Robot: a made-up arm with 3 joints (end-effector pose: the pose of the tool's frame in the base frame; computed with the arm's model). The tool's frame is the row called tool.
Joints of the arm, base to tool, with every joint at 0 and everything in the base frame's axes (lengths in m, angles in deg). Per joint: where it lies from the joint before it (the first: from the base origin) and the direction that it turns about. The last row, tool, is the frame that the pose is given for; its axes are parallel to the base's.
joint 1: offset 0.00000 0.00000 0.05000 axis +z
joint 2: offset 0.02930 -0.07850 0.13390 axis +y
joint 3: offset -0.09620 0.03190 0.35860 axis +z
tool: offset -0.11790 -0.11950 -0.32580
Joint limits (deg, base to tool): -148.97..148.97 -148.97..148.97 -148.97..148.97
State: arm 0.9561 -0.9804 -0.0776
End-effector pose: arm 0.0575 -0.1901 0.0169 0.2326 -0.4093 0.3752 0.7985
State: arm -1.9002 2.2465 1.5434
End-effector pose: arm -0.1724 0.0142 0.1478 0.8913 -0.1356 -0.0768 0.4259
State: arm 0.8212 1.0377 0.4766
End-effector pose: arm 0.1400 -0.1532 0.3264 -0.0850 0.4885 0.5248 0.6919
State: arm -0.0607 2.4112 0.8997
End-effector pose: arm 0.0946 -0.2194 0.2101 0.4315 0.8284 0.1455 0.3262
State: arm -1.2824 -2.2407 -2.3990
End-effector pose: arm 0.1331 -0.0226 0.0929 -0.4769 0.7636 0.4196 0.1161
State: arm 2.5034 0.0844 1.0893
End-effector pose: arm 0.1332 0.1583 0.2204 0.0274 -0.0321 -0.9738 0.2234
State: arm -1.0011 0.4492 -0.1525
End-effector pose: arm -0.2123 0.0593 0.3137 0.0917 0.2030 -0.5316 0.8172
